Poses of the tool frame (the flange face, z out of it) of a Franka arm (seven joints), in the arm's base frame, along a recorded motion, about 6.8 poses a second.
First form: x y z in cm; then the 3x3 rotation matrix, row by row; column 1 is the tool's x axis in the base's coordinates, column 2 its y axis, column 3 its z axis. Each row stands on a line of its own.
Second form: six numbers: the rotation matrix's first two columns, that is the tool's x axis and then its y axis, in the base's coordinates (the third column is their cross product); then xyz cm. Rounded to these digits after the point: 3 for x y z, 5 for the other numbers.
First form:
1:
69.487 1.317 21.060
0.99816 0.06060 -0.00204
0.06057 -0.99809 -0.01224
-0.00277 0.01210 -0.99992
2:
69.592 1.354 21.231
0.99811 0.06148 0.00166
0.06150 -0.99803 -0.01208
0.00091 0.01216 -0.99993
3:
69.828 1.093 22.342
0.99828 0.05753 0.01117
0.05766 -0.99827 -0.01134
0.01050 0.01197 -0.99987
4:
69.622 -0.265 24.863
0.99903 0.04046 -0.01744
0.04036 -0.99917 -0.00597
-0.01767 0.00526 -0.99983
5:
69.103 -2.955 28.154
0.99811 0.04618 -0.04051
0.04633 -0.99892 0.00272
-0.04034 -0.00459 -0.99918
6:
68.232 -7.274 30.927
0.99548 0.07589 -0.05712
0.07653 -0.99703 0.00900
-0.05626 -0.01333 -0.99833
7:
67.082 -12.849 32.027
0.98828 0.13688 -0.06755
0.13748 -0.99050 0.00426
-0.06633 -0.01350 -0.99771
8:
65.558 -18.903 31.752
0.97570 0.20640 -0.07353
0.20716 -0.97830 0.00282
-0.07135 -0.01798 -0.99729
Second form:
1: 0.99816 0.06057 -0.00277 0.06060 -0.99809 0.01210 69.487 1.317 21.060
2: 0.99811 0.06150 0.00091 0.06148 -0.99803 0.01216 69.592 1.354 21.231
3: 0.99828 0.05766 0.01050 0.05753 -0.99827 0.01197 69.828 1.093 22.342
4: 0.99903 0.04036 -0.01767 0.04046 -0.99917 0.00526 69.622 -0.265 24.863
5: 0.99811 0.04633 -0.04034 0.04618 -0.99892 -0.00459 69.103 -2.955 28.154
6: 0.99548 0.07653 -0.05626 0.07589 -0.99703 -0.01333 68.232 -7.274 30.927
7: 0.98828 0.13748 -0.06633 0.13688 -0.99050 -0.01350 67.082 -12.849 32.027
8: 0.97570 0.20716 -0.07135 0.20640 -0.97830 -0.01798 65.558 -18.903 31.752
